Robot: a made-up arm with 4 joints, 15 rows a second.
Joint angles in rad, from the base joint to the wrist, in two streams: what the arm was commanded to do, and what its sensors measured. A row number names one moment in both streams.
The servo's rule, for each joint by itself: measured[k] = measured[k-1] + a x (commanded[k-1-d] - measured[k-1]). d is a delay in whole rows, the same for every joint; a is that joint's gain. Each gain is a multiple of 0.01, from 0.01 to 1. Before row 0 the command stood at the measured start. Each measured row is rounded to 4 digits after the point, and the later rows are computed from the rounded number. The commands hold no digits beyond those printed.
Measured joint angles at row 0:
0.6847 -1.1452 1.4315 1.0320
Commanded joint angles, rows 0 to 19:
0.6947 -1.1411 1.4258 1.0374
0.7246 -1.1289 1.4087 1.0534
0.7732 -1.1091 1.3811 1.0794
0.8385 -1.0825 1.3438 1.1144
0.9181 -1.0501 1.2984 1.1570
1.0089 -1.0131 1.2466 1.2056
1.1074 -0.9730 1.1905 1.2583
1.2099 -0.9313 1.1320 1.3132
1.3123 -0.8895 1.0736 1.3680
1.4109 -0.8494 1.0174 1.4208
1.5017 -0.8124 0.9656 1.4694
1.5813 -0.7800 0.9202 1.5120
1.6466 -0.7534 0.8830 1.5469
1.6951 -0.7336 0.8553 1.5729
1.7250 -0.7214 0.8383 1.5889
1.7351 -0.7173 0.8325 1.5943
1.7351 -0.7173 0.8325 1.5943
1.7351 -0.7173 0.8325 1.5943
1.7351 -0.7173 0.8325 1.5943
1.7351 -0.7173 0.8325 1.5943
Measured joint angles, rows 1 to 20:
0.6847 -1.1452 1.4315 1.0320
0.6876 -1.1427 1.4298 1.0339
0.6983 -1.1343 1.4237 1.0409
0.7200 -1.1189 1.4113 1.0548
0.7544 -1.0967 1.3917 1.0763
0.8019 -1.0683 1.3646 1.1054
0.8619 -1.0346 1.3304 1.1415
0.9331 -0.9970 1.2898 1.1835
1.0134 -0.9569 1.2440 1.2302
1.1001 -0.9158 1.1946 1.2798
1.1902 -0.8753 1.1432 1.3306
1.2805 -0.8369 1.0917 1.3806
1.3677 -0.8022 1.0420 1.4279
1.4486 -0.7724 0.9959 1.4707
1.5201 -0.7487 0.9551 1.5075
1.5795 -0.7320 0.9212 1.5368
1.6246 -0.7230 0.8955 1.5575
1.6566 -0.7195 0.8772 1.5707
1.6794 -0.7182 0.8642 1.5792
1.6956 -0.7177 0.8550 1.5846
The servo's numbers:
d 1
a 0.29 0.61 0.29 0.36

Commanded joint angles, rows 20 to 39:
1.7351 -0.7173 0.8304 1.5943
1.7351 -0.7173 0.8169 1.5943
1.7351 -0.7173 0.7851 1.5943
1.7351 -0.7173 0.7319 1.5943
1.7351 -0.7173 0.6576 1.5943
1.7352 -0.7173 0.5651 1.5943
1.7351 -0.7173 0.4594 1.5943
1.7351 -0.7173 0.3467 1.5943
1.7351 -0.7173 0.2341 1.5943
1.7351 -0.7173 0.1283 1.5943
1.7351 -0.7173 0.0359 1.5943
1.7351 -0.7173 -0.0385 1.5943
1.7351 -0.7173 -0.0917 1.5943
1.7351 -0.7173 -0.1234 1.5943
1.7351 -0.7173 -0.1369 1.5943
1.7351 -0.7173 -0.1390 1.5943
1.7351 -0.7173 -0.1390 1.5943
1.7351 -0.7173 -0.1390 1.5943
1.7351 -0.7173 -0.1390 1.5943
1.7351 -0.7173 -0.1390 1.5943
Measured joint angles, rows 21 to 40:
1.7071 -0.7175 0.8485 1.5881
1.7152 -0.7174 0.8433 1.5903
1.7210 -0.7173 0.8356 1.5917
1.7251 -0.7173 0.8210 1.5926
1.7280 -0.7173 0.7952 1.5932
1.7301 -0.7173 0.7553 1.5936
1.7316 -0.7173 0.7001 1.5939
1.7326 -0.7173 0.6303 1.5940
1.7333 -0.7173 0.5481 1.5941
1.7338 -0.7173 0.4570 1.5942
1.7342 -0.7173 0.3617 1.5942
1.7345 -0.7173 0.2672 1.5942
1.7347 -0.7173 0.1785 1.5942
1.7348 -0.7173 0.1001 1.5942
1.7349 -0.7173 0.0353 1.5942
1.7350 -0.7173 -0.0146 1.5942
1.7350 -0.7173 -0.0507 1.5942
1.7350 -0.7173 -0.0763 1.5942
1.7350 -0.7173 -0.0945 1.5942
1.7350 -0.7173 -0.1074 1.5942

